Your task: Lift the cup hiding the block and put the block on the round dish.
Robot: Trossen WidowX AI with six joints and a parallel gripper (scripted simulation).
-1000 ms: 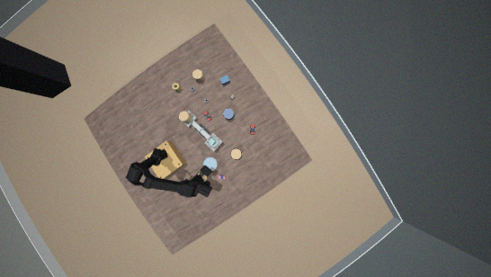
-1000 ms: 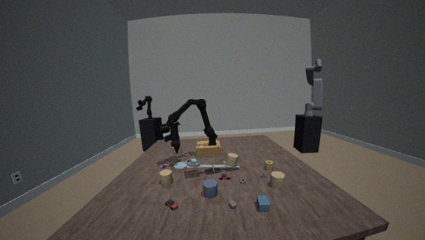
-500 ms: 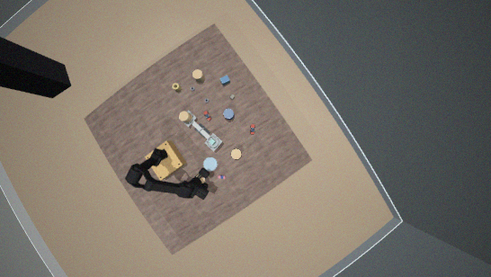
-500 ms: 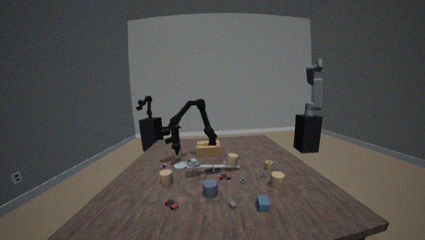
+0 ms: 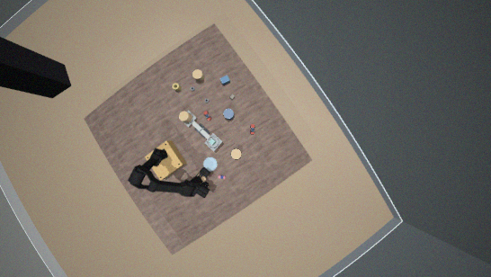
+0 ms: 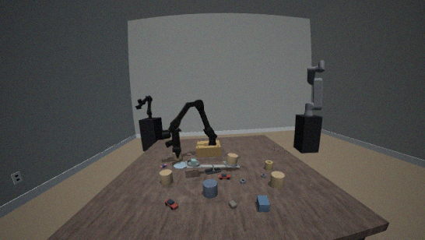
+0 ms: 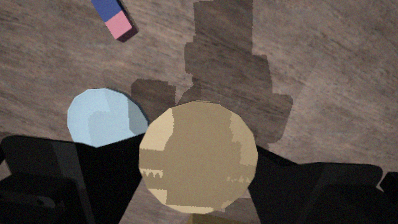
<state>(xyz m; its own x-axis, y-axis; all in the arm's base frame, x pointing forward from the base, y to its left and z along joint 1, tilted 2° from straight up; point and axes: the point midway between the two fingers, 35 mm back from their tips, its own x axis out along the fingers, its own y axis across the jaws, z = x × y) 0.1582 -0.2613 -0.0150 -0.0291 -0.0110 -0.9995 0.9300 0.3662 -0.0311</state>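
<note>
Now: the round light blue dish 9 cm ahead of my gripper tip, 5 cm to the left of it and 3 cm below it. Also, from my gripper tip: blue cylinder 38 cm ahead, 29 cm to the left, 1 cm above; cup 9 cm ahead, 44 cm to the left, 3 cm above.
</note>
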